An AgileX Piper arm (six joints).
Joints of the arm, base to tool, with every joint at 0 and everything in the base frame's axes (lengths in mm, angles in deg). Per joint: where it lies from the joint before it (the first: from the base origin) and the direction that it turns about. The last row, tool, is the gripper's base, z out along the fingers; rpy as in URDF.
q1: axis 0 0 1 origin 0 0 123
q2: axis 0 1 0 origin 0 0 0
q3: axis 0 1 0 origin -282.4 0 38.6
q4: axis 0.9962 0 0.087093 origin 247.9 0 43.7
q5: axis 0 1 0 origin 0 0 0
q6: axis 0.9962 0 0.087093 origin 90.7 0 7.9
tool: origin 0 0 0 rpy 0 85 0
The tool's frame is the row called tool.
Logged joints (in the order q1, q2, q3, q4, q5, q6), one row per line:
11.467 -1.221 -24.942 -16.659 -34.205 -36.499
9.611 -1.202 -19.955 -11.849 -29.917 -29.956
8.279 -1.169 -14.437 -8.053 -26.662 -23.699
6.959 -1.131 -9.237 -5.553 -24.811 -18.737
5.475 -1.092 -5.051 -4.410 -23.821 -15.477
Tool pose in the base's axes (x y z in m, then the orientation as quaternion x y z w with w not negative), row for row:
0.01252 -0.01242 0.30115 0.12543 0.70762 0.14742 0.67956
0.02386 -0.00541 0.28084 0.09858 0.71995 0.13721 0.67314
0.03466 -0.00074 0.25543 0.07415 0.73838 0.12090 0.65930
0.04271 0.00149 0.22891 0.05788 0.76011 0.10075 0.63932
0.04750 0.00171 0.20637 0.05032 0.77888 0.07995 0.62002
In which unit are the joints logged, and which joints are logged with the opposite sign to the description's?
The joints are logged in degrees. Opposite sign: q5, q6.
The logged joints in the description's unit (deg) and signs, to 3 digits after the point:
11.467 -1.221 -24.942 -16.659 34.205 36.499
9.611 -1.202 -19.955 -11.849 29.917 29.956
8.279 -1.169 -14.437 -8.053 26.662 23.699
6.959 -1.131 -9.237 -5.553 24.811 18.737
5.475 -1.092 -5.051 -4.410 23.821 15.477

